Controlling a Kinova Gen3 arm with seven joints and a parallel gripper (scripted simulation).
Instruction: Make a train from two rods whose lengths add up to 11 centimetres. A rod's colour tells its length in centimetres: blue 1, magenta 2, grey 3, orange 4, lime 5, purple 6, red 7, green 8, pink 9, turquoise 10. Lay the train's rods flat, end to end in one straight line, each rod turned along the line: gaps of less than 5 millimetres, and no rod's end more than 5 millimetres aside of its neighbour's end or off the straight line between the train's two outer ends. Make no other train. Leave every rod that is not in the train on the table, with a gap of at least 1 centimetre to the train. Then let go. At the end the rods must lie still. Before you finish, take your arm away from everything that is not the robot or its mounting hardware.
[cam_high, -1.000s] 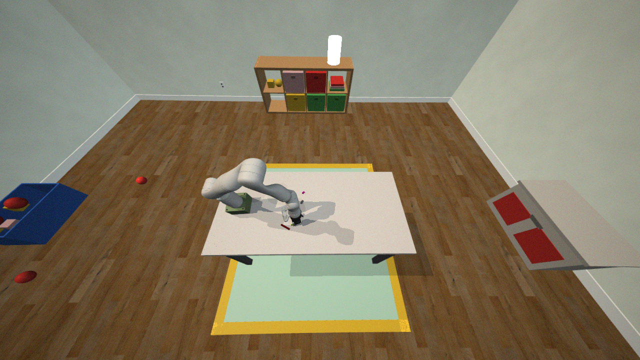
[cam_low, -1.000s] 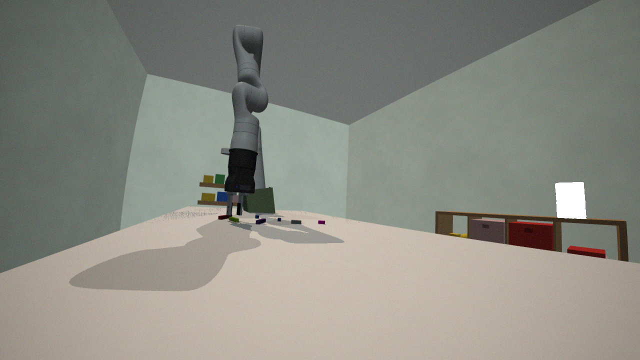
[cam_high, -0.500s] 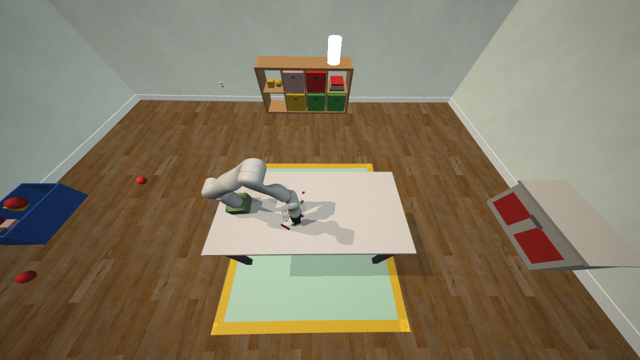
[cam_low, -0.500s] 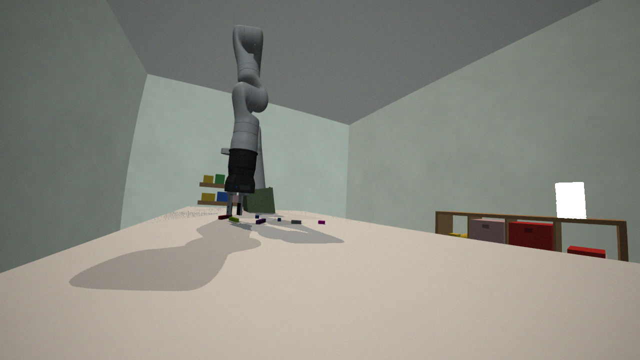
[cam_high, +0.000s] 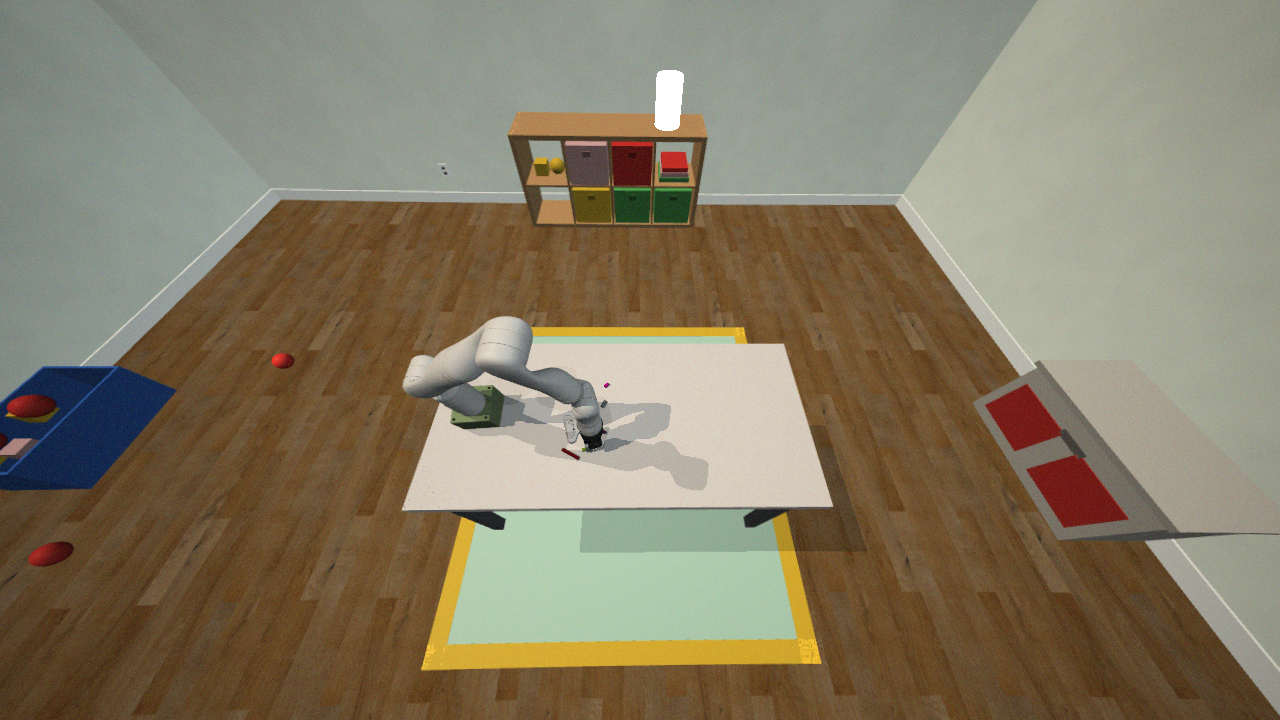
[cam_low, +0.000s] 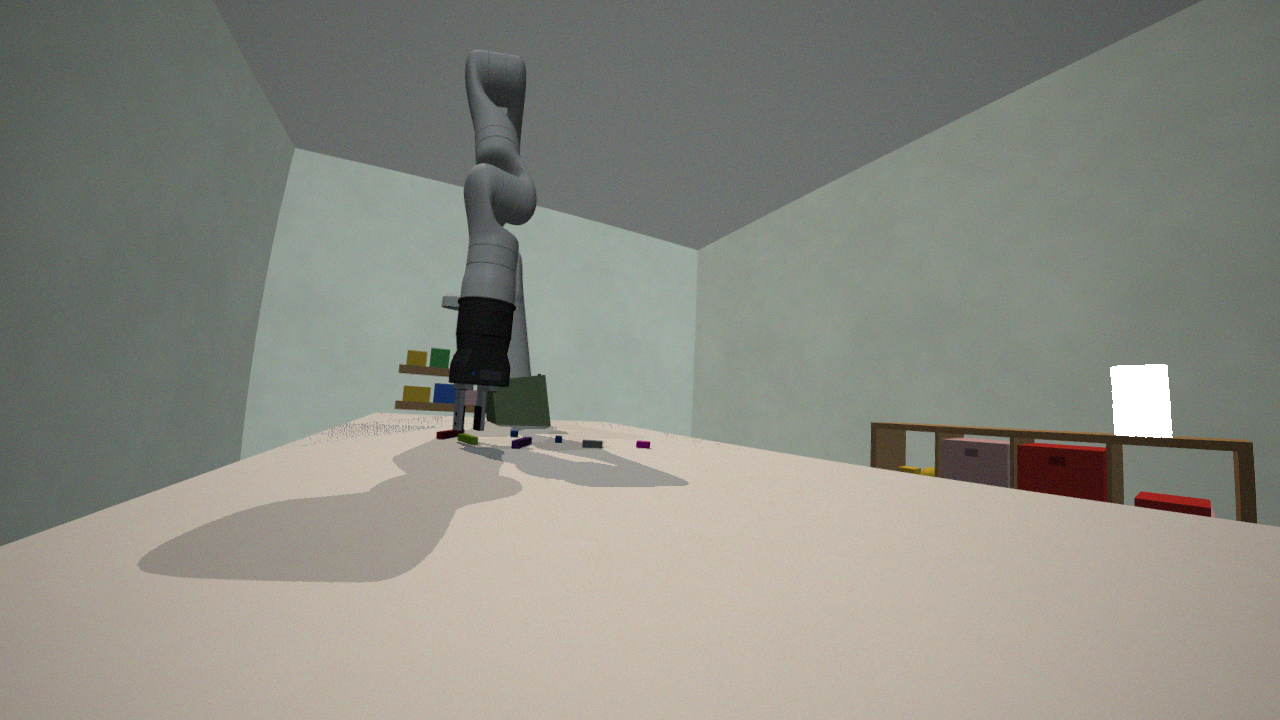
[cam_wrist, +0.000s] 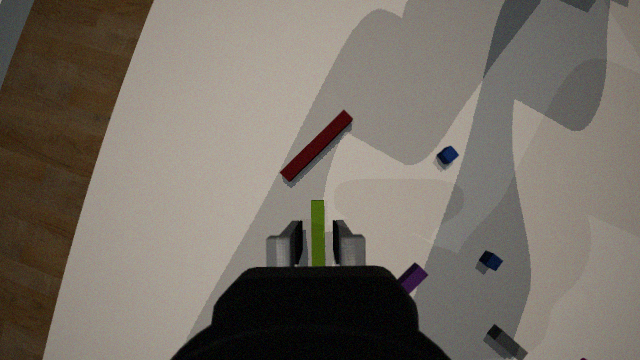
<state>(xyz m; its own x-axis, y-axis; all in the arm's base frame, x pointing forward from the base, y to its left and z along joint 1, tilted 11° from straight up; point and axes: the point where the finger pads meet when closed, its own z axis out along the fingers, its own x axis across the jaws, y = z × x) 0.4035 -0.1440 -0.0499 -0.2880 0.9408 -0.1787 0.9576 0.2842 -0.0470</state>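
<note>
My gripper is now 30 mm above the lime rod. The rest, counted from my hand: small blue rod 140 mm to the left, 30 mm below, 20 mm behind; then purple rod 70 mm to the left, 30 mm below, 30 mm ahead; then red rod 60 mm behind, 30 mm below, 20 mm to the right.
</note>
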